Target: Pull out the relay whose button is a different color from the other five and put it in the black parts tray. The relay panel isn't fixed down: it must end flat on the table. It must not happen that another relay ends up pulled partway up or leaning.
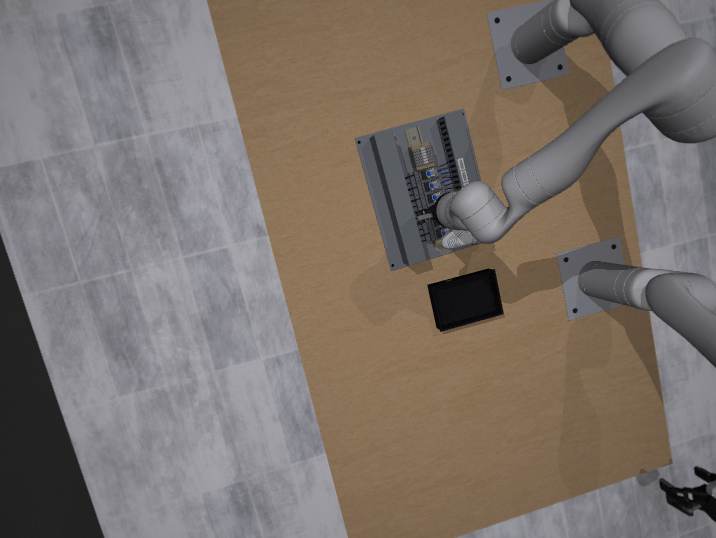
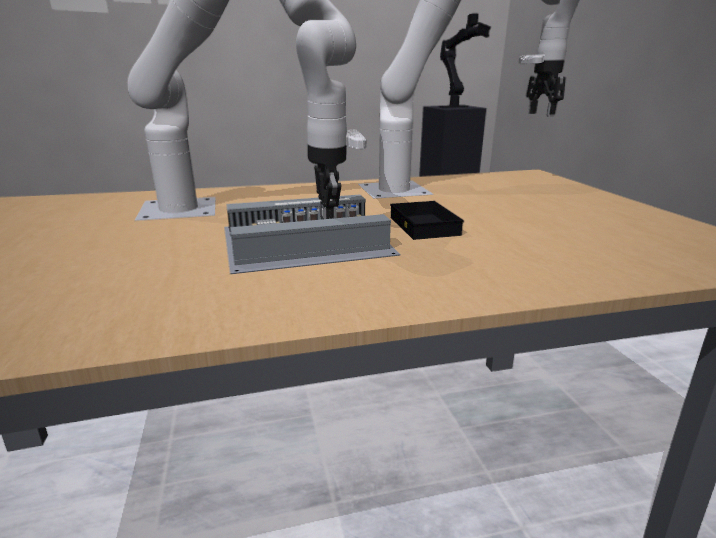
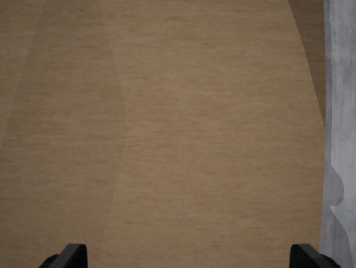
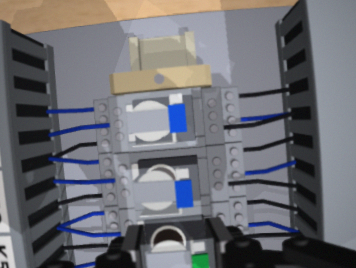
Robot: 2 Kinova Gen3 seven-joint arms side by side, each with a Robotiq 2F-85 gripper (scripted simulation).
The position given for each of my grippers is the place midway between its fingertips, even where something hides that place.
I see my left gripper (image 2: 541, 114), my right gripper (image 2: 327, 220), a relay panel (image 1: 387, 157) and a black parts tray (image 1: 473, 297).
The relay panel also shows in image 2 (image 2: 259, 244) and in image 4 (image 4: 299, 56). The black parts tray also shows in image 2 (image 2: 428, 219). My right gripper is seen too in image 4 (image 4: 175, 241). Image 3 misses the relay panel: it is out of frame. Image 3 misses the black parts tray: it is out of frame.
